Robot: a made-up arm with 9 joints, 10 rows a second.
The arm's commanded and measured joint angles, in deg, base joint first. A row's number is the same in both.
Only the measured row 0 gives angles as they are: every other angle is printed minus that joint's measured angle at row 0.
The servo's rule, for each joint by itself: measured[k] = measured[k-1] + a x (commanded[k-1-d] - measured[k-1]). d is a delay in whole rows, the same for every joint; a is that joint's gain. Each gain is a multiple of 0.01, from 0.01 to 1. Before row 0 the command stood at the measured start. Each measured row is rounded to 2 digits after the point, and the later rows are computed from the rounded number. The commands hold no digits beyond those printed.
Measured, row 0:
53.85, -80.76, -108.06, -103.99, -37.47, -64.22, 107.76, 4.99, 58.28
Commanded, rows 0 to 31:
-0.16, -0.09, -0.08, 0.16, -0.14, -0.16, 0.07, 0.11, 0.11
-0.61, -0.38, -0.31, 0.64, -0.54, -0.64, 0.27, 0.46, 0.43
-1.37, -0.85, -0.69, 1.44, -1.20, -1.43, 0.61, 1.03, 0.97
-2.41, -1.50, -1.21, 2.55, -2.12, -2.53, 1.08, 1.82, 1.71
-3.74, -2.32, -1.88, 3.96, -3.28, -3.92, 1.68, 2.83, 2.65
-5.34, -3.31, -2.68, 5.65, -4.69, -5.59, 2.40, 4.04, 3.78
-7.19, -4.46, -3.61, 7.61, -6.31, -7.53, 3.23, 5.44, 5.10
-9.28, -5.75, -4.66, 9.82, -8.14, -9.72, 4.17, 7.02, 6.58
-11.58, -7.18, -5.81, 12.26, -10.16, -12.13, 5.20, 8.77, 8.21
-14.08, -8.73, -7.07, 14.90, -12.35, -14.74, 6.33, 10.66, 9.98
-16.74, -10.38, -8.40, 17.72, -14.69, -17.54, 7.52, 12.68, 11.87
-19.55, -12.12, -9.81, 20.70, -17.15, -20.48, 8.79, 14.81, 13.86
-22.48, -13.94, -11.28, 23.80, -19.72, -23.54, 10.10, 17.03, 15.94
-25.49, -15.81, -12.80, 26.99, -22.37, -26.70, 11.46, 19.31, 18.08
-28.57, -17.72, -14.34, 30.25, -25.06, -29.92, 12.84, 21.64, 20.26
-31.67, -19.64, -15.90, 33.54, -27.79, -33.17, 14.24, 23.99, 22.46
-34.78, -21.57, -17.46, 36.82, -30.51, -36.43, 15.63, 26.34, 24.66
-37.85, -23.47, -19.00, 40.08, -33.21, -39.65, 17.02, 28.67, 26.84
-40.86, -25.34, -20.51, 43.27, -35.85, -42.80, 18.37, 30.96, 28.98
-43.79, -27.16, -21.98, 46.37, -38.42, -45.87, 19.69, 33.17, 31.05
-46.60, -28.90, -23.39, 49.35, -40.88, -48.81, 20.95, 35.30, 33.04
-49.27, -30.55, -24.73, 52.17, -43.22, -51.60, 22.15, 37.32, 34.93
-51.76, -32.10, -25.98, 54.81, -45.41, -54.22, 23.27, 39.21, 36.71
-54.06, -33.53, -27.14, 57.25, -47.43, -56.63, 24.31, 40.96, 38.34
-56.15, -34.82, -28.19, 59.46, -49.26, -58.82, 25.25, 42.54, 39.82
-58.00, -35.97, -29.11, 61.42, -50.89, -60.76, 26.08, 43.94, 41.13
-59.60, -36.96, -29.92, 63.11, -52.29, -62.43, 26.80, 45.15, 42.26
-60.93, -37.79, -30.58, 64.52, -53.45, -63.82, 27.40, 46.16, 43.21
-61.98, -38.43, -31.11, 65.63, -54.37, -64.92, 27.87, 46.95, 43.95
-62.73, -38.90, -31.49, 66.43, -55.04, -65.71, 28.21, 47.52, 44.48
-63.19, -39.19, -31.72, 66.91, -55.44, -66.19, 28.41, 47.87, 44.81
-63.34, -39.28, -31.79, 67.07, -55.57, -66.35, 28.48, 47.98, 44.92
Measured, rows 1 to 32:
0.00, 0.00, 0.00, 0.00, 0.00, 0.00, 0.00, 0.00, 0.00
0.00, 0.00, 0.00, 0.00, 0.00, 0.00, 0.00, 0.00, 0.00
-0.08, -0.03, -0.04, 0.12, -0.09, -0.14, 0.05, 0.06, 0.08
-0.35, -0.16, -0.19, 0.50, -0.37, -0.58, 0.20, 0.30, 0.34
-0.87, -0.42, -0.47, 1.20, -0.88, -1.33, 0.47, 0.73, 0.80
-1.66, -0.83, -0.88, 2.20, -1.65, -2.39, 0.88, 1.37, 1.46
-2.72, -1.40, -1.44, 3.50, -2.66, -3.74, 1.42, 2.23, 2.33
-4.06, -2.13, -2.13, 5.09, -3.92, -5.37, 2.08, 3.30, 3.39
-5.66, -3.02, -2.96, 6.95, -5.40, -7.27, 2.85, 4.56, 4.64
-7.51, -4.06, -3.91, 9.07, -7.10, -9.43, 3.73, 6.01, 6.06
-9.59, -5.25, -4.97, 11.43, -9.00, -11.81, 4.71, 7.64, 7.63
-11.88, -6.57, -6.15, 14.00, -11.08, -14.39, 5.80, 9.42, 9.35
-14.36, -8.02, -7.41, 16.75, -13.32, -17.16, 6.95, 11.34, 11.19
-17.01, -9.58, -8.75, 19.67, -15.69, -20.08, 8.18, 13.39, 13.14
-19.80, -11.24, -10.17, 22.73, -18.19, -23.12, 9.47, 15.54, 15.18
-22.70, -12.98, -11.64, 25.88, -20.78, -26.27, 10.80, 17.76, 17.30
-25.69, -14.78, -13.15, 29.11, -23.43, -29.48, 12.17, 20.05, 19.46
-28.74, -16.63, -14.69, 32.39, -26.13, -32.73, 13.56, 22.37, 21.65
-31.82, -18.51, -16.24, 35.67, -28.85, -35.99, 14.95, 24.71, 23.85
-34.90, -20.39, -17.79, 38.93, -31.55, -39.21, 16.34, 27.05, 26.03
-37.94, -22.27, -19.31, 42.14, -34.22, -42.37, 17.70, 29.36, 28.18
-40.92, -24.13, -20.81, 45.27, -36.82, -45.45, 19.03, 31.61, 30.28
-43.82, -25.94, -22.25, 48.29, -39.34, -48.41, 20.32, 33.79, 32.29
-46.60, -27.69, -23.64, 51.16, -41.75, -51.22, 21.55, 35.87, 34.22
-49.23, -29.37, -24.95, 53.86, -44.02, -53.86, 22.70, 37.84, 36.04
-51.69, -30.95, -26.18, 56.37, -46.13, -56.30, 23.78, 39.68, 37.72
-53.96, -32.42, -27.31, 58.66, -48.07, -58.52, 24.76, 41.37, 39.25
-56.02, -33.77, -28.32, 60.70, -49.82, -60.49, 25.64, 42.89, 40.62
-57.85, -34.98, -29.22, 62.48, -51.35, -62.20, 26.42, 44.22, 41.82
-59.42, -36.05, -29.98, 63.99, -52.65, -63.63, 27.08, 45.36, 42.83
-60.73, -36.95, -30.61, 65.20, -53.72, -64.77, 27.61, 46.30, 43.65
-61.75, -37.69, -31.10, 66.11, -54.54, -65.60, 28.01, 47.02, 44.26
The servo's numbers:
d 2
a 0.51 0.38 0.56 0.74 0.62 0.88 0.67 0.59 0.73

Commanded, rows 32 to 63:
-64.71, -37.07, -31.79, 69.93, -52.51, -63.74, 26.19, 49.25, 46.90
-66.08, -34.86, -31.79, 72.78, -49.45, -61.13, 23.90, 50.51, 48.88
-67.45, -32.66, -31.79, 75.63, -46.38, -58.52, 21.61, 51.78, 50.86
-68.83, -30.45, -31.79, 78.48, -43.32, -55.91, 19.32, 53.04, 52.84
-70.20, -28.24, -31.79, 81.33, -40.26, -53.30, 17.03, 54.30, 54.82
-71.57, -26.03, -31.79, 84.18, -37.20, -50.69, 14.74, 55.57, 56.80
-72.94, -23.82, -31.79, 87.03, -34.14, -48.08, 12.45, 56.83, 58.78
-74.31, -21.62, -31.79, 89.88, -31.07, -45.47, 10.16, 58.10, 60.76
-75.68, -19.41, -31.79, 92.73, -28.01, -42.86, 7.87, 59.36, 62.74
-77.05, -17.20, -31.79, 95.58, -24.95, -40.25, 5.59, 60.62, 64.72
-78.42, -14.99, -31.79, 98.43, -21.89, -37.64, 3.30, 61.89, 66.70
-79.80, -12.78, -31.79, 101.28, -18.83, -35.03, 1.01, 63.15, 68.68
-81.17, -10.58, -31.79, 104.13, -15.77, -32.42, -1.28, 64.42, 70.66
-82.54, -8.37, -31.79, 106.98, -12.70, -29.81, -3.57, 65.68, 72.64
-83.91, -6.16, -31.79, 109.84, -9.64, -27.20, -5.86, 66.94, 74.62
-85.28, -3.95, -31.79, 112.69, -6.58, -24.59, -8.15, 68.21, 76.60
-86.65, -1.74, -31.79, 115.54, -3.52, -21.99, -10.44, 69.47, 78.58
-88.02, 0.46, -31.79, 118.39, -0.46, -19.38, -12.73, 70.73, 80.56
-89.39, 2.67, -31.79, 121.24, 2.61, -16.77, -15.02, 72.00, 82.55
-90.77, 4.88, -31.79, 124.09, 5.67, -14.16, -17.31, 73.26, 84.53
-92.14, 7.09, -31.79, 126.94, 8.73, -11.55, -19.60, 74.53, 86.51
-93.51, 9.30, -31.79, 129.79, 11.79, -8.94, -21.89, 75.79, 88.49
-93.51, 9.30, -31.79, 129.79, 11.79, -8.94, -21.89, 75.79, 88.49
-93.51, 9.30, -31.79, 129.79, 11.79, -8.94, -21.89, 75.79, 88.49
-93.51, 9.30, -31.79, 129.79, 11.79, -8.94, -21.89, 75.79, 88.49
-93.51, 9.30, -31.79, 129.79, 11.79, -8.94, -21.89, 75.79, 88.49
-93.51, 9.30, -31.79, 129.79, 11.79, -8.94, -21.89, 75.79, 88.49
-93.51, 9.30, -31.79, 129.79, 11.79, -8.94, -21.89, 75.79, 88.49
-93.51, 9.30, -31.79, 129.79, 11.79, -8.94, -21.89, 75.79, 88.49
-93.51, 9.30, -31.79, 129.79, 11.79, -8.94, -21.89, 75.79, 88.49
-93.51, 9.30, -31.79, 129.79, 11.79, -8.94, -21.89, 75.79, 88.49
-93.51, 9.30, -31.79, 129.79, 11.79, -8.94, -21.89, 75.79, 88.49
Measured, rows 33 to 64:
-62.48, -38.26, -31.45, 66.70, -55.10, -66.12, 28.28, 47.52, 44.66
-62.92, -38.65, -31.64, 66.97, -55.39, -66.32, 28.41, 47.79, 44.85
-63.83, -38.05, -31.72, 69.16, -53.60, -64.05, 26.92, 48.65, 46.35
-64.98, -36.84, -31.76, 71.84, -51.03, -61.48, 24.90, 49.75, 48.20
-66.24, -35.25, -31.78, 74.64, -48.15, -58.88, 22.70, 50.95, 50.14
-67.56, -33.43, -31.79, 77.48, -45.16, -56.27, 20.44, 52.18, 52.11
-68.91, -31.46, -31.79, 80.33, -42.12, -53.66, 18.16, 53.43, 54.09
-70.27, -29.40, -31.79, 83.18, -39.07, -51.05, 15.87, 54.69, 56.07
-71.63, -27.28, -31.79, 86.03, -36.01, -48.44, 13.58, 55.95, 58.05
-73.00, -25.13, -31.79, 88.88, -32.95, -45.83, 11.29, 57.22, 60.03
-74.37, -22.96, -31.79, 91.73, -29.89, -43.22, 9.00, 58.48, 62.01
-75.74, -20.77, -31.79, 94.58, -26.83, -40.61, 6.72, 59.74, 63.99
-77.11, -18.57, -31.79, 97.43, -23.77, -38.00, 4.43, 61.01, 65.97
-78.48, -16.37, -31.79, 100.28, -20.71, -35.39, 2.14, 62.27, 67.95
-79.85, -14.17, -31.79, 103.13, -17.65, -32.78, -0.15, 63.54, 69.93
-81.22, -11.97, -31.79, 105.98, -14.58, -30.17, -2.44, 64.80, 71.91
-82.59, -9.76, -31.79, 108.84, -11.52, -27.56, -4.73, 66.06, 73.89
-83.96, -7.55, -31.79, 111.69, -8.46, -24.95, -7.02, 67.33, 75.87
-85.33, -5.34, -31.79, 114.54, -5.40, -22.35, -9.31, 68.59, 77.85
-86.70, -3.14, -31.79, 117.39, -2.34, -19.74, -11.60, 69.85, 79.83
-88.07, -0.93, -31.79, 120.24, 0.73, -17.13, -13.89, 71.12, 81.82
-89.45, 1.28, -31.79, 123.09, 3.79, -14.52, -16.18, 72.38, 83.80
-90.82, 3.49, -31.79, 125.94, 6.85, -11.91, -18.47, 73.65, 85.78
-92.19, 5.70, -31.79, 128.79, 9.91, -9.30, -20.76, 74.91, 87.76
-92.86, 7.07, -31.79, 129.53, 11.08, -8.98, -21.52, 75.43, 88.29
-93.19, 7.92, -31.79, 129.72, 11.52, -8.94, -21.77, 75.64, 88.44
-93.35, 8.44, -31.79, 129.77, 11.69, -8.94, -21.85, 75.73, 88.48
-93.43, 8.77, -31.79, 129.78, 11.75, -8.94, -21.88, 75.77, 88.49
-93.47, 8.97, -31.79, 129.79, 11.77, -8.94, -21.89, 75.78, 88.49
-93.49, 9.10, -31.79, 129.79, 11.78, -8.94, -21.89, 75.79, 88.49
-93.50, 9.18, -31.79, 129.79, 11.79, -8.94, -21.89, 75.79, 88.49
-93.51, 9.23, -31.79, 129.79, 11.79, -8.94, -21.89, 75.79, 88.49

